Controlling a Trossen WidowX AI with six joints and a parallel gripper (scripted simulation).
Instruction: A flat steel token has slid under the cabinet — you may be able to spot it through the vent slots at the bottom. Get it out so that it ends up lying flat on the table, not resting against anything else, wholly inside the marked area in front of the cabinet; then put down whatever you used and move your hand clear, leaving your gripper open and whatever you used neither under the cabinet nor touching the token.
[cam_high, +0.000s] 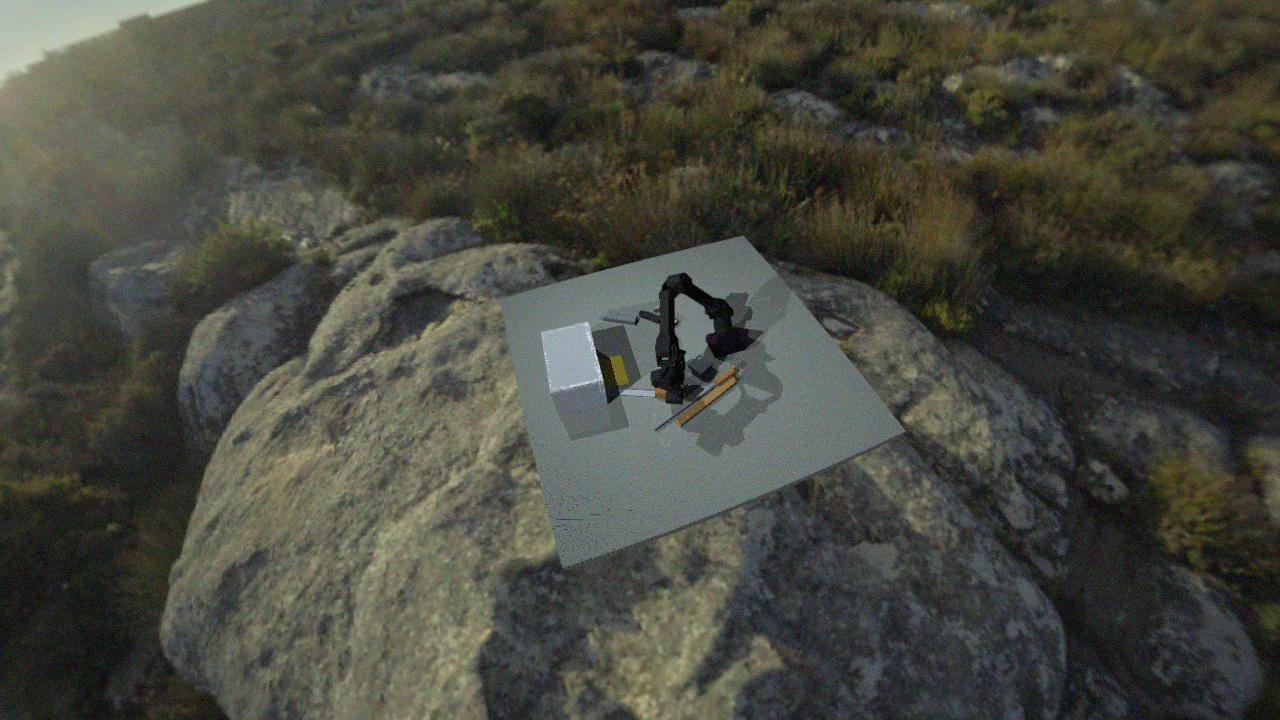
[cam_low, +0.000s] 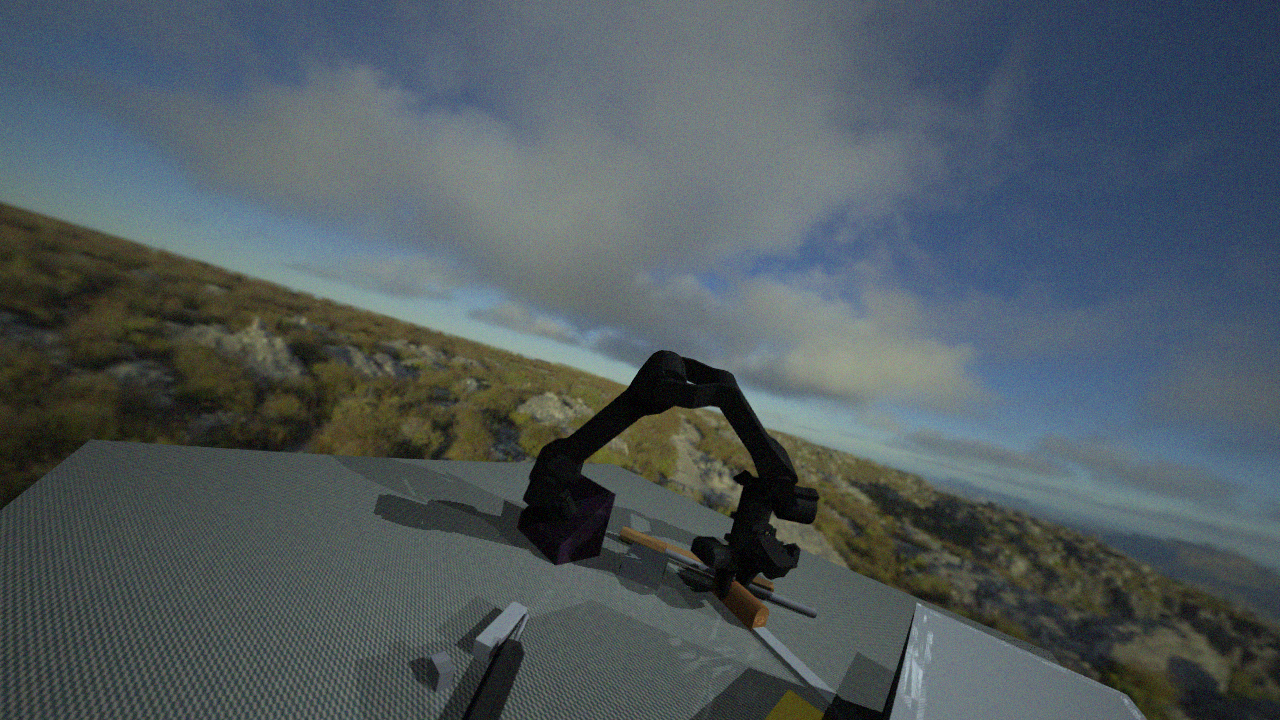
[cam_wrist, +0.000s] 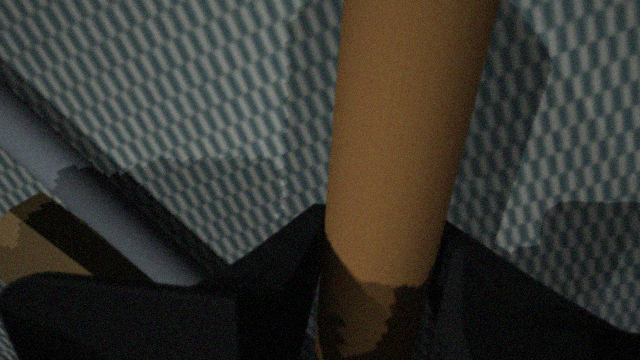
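Now: gripper tip 140 mm past the grey block, 70 mm to the left of it and 10 mm below it. Also, from my gripper tip: grey bar (140 mm behind, 370 mm to the right); small grey cube (120 mm behind, 450 mm to the right); wooden stick (100 mm behind, 80 mm to the left).
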